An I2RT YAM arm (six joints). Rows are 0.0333 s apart.
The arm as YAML. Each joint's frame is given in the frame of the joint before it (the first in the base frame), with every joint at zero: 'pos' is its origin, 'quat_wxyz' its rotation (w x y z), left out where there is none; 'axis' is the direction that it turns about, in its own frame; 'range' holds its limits. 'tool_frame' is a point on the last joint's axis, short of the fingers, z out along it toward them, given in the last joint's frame.
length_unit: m
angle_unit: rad
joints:
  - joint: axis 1
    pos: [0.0, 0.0, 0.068]
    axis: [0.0, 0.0, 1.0]
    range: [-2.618, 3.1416]
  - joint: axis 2
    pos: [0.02, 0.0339, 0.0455]
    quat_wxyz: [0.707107, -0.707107, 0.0, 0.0]
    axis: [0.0, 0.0, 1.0]
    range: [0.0, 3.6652]
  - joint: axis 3
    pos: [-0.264, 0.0, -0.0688]
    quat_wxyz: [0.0, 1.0, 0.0, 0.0]
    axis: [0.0, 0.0, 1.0]
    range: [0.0, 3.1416]
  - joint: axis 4
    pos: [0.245, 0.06, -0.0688]
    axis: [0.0, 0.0, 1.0]
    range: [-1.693, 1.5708]
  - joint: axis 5
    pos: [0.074, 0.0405, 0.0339]
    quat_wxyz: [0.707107, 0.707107, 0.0, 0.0]
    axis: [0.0, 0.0, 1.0]
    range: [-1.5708, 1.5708]
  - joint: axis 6
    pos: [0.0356, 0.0, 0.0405]
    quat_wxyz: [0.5, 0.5, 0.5, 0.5]
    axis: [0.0, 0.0, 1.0]
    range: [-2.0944, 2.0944]
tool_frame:
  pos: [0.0, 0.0, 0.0]
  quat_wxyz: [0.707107, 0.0, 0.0, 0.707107]
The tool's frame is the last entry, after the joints.
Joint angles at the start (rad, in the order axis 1, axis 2, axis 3, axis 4, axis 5, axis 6): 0.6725 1.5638 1.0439 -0.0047 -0.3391 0.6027
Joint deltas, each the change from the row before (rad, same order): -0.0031 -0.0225 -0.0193 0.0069 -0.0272 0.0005; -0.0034 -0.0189 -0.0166 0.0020 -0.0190 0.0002; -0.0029 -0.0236 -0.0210 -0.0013 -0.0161 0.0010; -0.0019 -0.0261 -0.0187 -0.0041 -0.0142 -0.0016; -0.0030 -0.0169 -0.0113 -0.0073 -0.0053 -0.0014; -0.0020 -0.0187 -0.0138 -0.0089 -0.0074 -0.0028; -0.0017 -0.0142 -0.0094 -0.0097 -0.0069 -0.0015; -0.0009 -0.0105 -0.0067 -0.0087 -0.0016 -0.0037; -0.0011 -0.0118 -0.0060 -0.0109 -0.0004 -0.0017; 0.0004 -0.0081 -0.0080 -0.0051 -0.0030 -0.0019; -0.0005 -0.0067 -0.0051 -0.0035 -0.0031 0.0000; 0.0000 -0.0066 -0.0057 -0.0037 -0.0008 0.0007; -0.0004 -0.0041 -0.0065 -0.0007 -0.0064 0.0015; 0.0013 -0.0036 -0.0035 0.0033 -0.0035 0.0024; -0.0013 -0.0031 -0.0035 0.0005 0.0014 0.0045
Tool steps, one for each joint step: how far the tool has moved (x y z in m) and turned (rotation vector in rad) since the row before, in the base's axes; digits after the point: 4 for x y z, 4 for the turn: -0.0041 -0.0035 0.0018 0.0171 0.0009 0.0203; -0.0034 -0.0034 0.0009 0.0101 0.0025 0.0131; -0.0045 -0.0041 0.0005 0.0074 0.0046 0.0107; -0.0049 -0.0040 0.0016 0.0068 0.0003 0.0112; -0.0028 -0.0032 0.0008 0.0005 0.0018 0.0023; -0.0036 -0.0033 0.0003 -0.0006 0.0031 0.0057; -0.0028 -0.0025 0.0002 -0.0009 0.0047 0.0050; -0.0021 -0.0019 0.0001 -0.0037 0.0014 0.0022; -0.0022 -0.0021 0.0004 -0.0036 0.0028 0.0000; -0.0021 -0.0013 -0.0008 -0.0025 0.0033 0.0039; -0.0014 -0.0011 -0.0001 0.0001 0.0025 0.0022; -0.0015 -0.0011 -0.0004 -0.0011 0.0030 0.0004; -0.0012 -0.0008 -0.0010 0.0013 0.0057 0.0044; -0.0010 -0.0001 0.0002 0.0043 0.0003 0.0032; -0.0004 -0.0008 -0.0003 0.0011 0.0032 -0.0046
